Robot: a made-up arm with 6 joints. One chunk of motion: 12 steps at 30 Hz.
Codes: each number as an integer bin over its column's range. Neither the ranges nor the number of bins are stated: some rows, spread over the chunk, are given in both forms.
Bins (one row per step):
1: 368 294 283 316 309 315
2: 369 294 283 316 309 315
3: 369 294 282 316 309 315
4: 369 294 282 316 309 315
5: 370 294 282 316 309 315
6: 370 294 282 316 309 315
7: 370 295 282 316 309 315
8: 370 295 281 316 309 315
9: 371 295 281 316 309 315
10: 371 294 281 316 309 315
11: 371 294 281 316 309 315
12: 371 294 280 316 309 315
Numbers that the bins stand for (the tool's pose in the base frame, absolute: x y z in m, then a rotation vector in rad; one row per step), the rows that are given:
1: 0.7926 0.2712 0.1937 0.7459 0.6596 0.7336
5: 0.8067 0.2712 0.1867 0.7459 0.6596 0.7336
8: 0.8067 0.2783 0.1796 0.7459 0.6596 0.7336
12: 0.8137 0.2712 0.1726 0.7459 0.6596 0.7336
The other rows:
2: 0.7996 0.2712 0.1937 0.7459 0.6596 0.7336
3: 0.7996 0.2712 0.1867 0.7459 0.6596 0.7336
4: 0.7996 0.2712 0.1867 0.7459 0.6596 0.7336
6: 0.8067 0.2712 0.1867 0.7459 0.6596 0.7336
7: 0.8067 0.2783 0.1867 0.7459 0.6596 0.7336
9: 0.8137 0.2783 0.1796 0.7459 0.6596 0.7336
10: 0.8137 0.2712 0.1796 0.7459 0.6596 0.7336
11: 0.8137 0.2712 0.1796 0.7459 0.6596 0.7336

